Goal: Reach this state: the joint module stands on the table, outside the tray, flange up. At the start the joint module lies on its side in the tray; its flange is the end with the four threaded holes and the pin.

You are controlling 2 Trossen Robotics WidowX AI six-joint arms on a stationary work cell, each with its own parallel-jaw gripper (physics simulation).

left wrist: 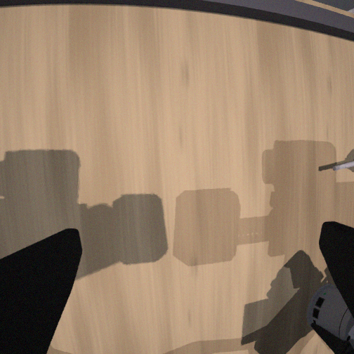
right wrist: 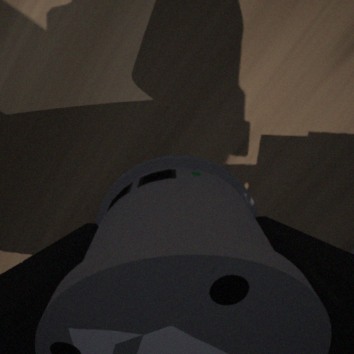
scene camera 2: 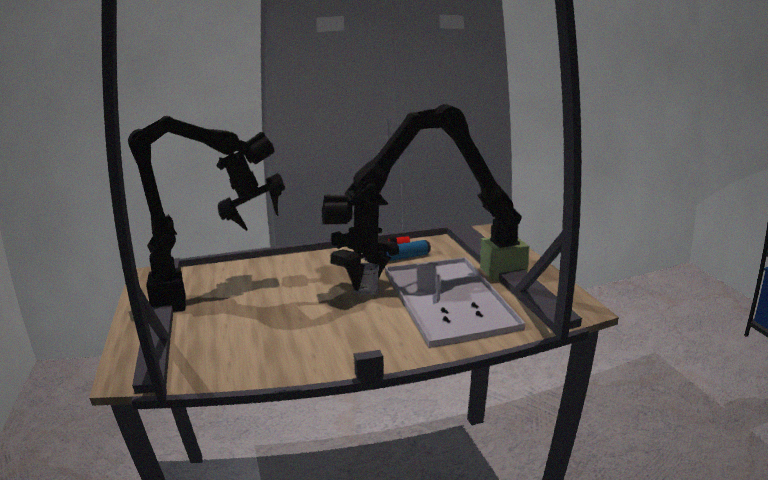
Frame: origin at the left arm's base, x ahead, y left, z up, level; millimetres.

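Seen in the pictures: left gripper, fingertip midpoint: [scene camera 2: 262, 222]; right gripper, fingertip midpoint: [scene camera 2: 364, 288]; left arm's base, link origin: [scene camera 2: 163, 276]; right arm's base, link origin: [scene camera 2: 505, 242].
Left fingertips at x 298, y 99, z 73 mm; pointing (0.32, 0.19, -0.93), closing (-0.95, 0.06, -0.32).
Observation:
Offsets run from my left fingertips to a thing's middle.
The grey joint module @[dx +224, dy -187, dz -113 mm] [scene camera 2: 370, 281] [left wrist: 327, 312] [right wrist: 175, 240] is outside the tray @[dx +395, dy -297, dz -145 mm] [scene camera 2: 476, 335], to its left in the scene view, looking roughly upright. My right gripper [scene camera 2: 369, 274] [right wrist: 176, 231] is shut on its sides, with a finger on either side. In the right wrist view, the end nearer the camera shows two dark holes and faces up; the pin cannot be made out. The lower end is at or very near the table; contact cannot be told. My left gripper [scene camera 2: 261, 221] [left wrist: 202, 239] is open and empty, high above the table's left part.
A blue cylindrical tool @[dx +336, dy +1, dz -133 mm] [scene camera 2: 412, 250] lies behind the tray, with a red item @[dx +372, dy +75, dz -136 mm] [scene camera 2: 403, 240] beside it. The tray holds a grey upright part @[dx +354, dy -266, dz -114 mm] [scene camera 2: 425, 277] and several small black screws @[dx +355, dy -363, dz -145 mm] [scene camera 2: 444, 310]. A green block @[dx +593, dy -197, dz -112 mm] [scene camera 2: 504, 258] carries the right arm. A black block @[dx +122, dy -571, dz -122 mm] [scene camera 2: 368, 365] stands at the front edge.

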